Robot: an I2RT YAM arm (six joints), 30 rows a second.
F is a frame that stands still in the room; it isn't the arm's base.
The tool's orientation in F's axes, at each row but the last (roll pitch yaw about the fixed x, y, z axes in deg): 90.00, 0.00, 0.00; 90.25, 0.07, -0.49; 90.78, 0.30, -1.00; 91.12, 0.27, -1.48; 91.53, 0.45, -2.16; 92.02, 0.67, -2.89; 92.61, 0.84, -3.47; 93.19, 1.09, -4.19; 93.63, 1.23, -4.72; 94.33, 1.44, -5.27; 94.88, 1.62, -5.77
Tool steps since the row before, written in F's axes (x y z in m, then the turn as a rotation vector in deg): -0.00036, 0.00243, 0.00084, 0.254, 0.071, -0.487; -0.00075, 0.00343, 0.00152, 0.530, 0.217, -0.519; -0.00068, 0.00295, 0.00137, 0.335, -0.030, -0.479; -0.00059, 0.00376, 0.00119, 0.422, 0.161, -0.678; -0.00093, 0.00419, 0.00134, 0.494, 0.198, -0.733; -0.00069, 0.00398, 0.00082, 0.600, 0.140, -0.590; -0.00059, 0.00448, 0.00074, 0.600, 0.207, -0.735; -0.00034, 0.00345, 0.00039, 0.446, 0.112, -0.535; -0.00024, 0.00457, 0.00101, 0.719, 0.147, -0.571; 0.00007, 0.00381, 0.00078, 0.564, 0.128, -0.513; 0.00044, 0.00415, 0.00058, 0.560, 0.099, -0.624
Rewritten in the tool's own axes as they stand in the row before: -0.00036, 0.00084, -0.00243, 0.254, -0.487, -0.071; -0.00078, 0.00150, -0.00343, 0.529, -0.519, -0.219; -0.00074, 0.00133, -0.00296, 0.338, -0.477, 0.031; -0.00069, 0.00111, -0.00377, 0.421, -0.679, -0.159; -0.00110, 0.00122, -0.00419, 0.492, -0.735, -0.197; -0.00090, 0.00067, -0.00397, 0.599, -0.589, -0.149; -0.00087, 0.00052, -0.00446, 0.597, -0.737, -0.210; -0.00060, 0.00019, -0.00343, 0.447, -0.534, -0.115; -0.00064, 0.00071, -0.00459, 0.717, -0.568, -0.170; -0.00030, 0.00048, -0.00385, 0.563, -0.511, -0.141; 0.00000, 0.00022, -0.00421, 0.565, -0.619, -0.102
